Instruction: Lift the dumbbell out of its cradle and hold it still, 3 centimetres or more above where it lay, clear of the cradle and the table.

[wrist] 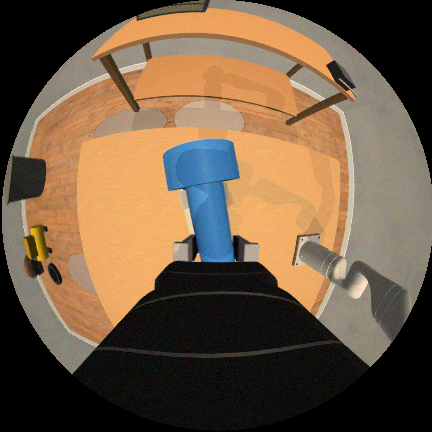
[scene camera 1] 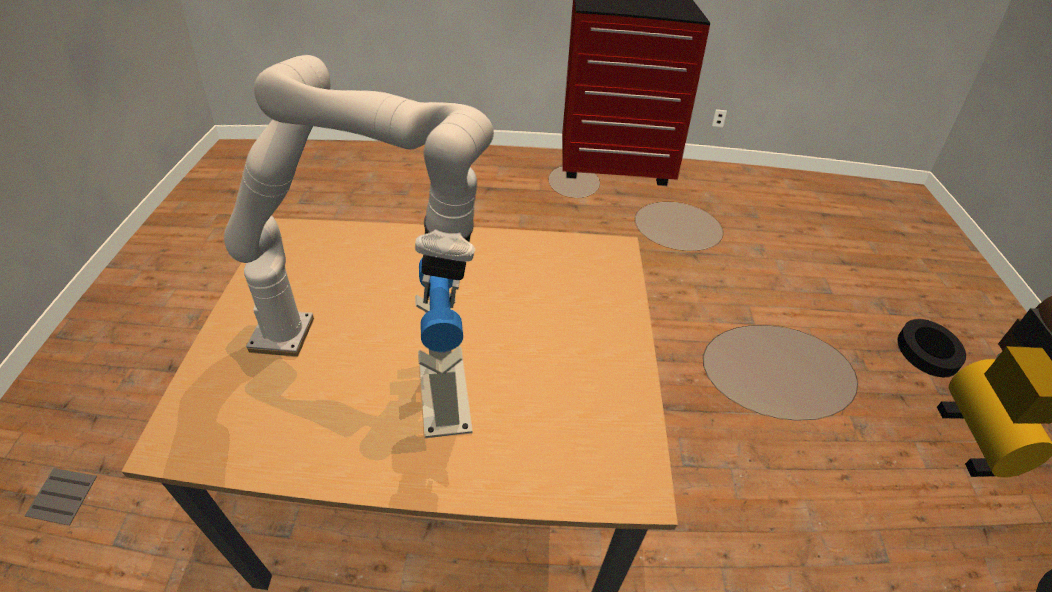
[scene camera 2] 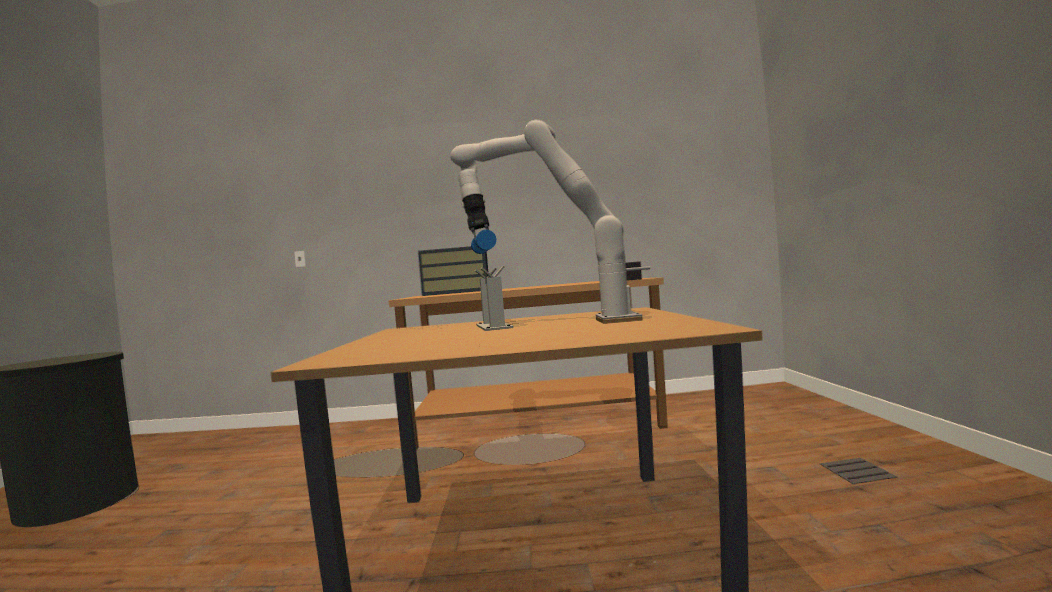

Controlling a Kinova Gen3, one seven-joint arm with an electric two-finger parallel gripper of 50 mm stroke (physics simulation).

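Frame: origin at the arm's base, x up, y right, z ahead, level; metres.
Seen in the pictures: gripper, fingertip midpoint: point(wrist: 214, 243) point(scene camera 1: 439, 301); arm's base at its link origin: point(wrist: 306, 250) point(scene camera 1: 283, 328) point(scene camera 2: 615, 314).
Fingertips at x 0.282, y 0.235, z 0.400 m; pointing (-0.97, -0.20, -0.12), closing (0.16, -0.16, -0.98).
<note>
Pixels of each thing's top centre, then the offset from my fingertips to it. Level surfaces: height alone.
- blue dumbbell at its top centre: point(wrist: 220, 254) point(scene camera 1: 438, 284) point(scene camera 2: 482, 232) dy +0.008, dx +0.048, dz +0.002 m
- grey cradle at its top centre: point(scene camera 1: 437, 324) point(scene camera 2: 488, 267) dy -0.026, dx -0.086, dz -0.008 m
- wooden table at its surface level: dx -0.304 m
A blue dumbbell point(scene camera 1: 441, 331) point(scene camera 2: 484, 240) point(wrist: 202, 165) has a thick round head at each end of a thinner handle. My gripper point(scene camera 1: 439, 296) point(scene camera 2: 480, 233) point(wrist: 214, 243) is shut on the handle, one finger on each side in the wrist view. The grey cradle point(scene camera 1: 444, 397) point(scene camera 2: 492, 301) stands upright on the wooden table point(scene camera 1: 559, 368) point(scene camera 2: 514, 350) point(wrist: 125, 200), with angled prongs on top. In scene camera 2 the dumbbell hangs above the prongs with a visible gap, well above the table. The wrist view hides the handle's near end and the rear head.
The arm's base plate point(scene camera 1: 278, 346) point(scene camera 2: 619, 318) point(wrist: 299, 250) is bolted to the same table. A wooden workbench point(scene camera 2: 559, 290) point(wrist: 200, 37) stands apart, with a slatted panel point(scene camera 2: 450, 270) on it. A red drawer cabinet point(scene camera 1: 634, 95) and a yellow machine point(scene camera 1: 996, 412) stand on the floor.
</note>
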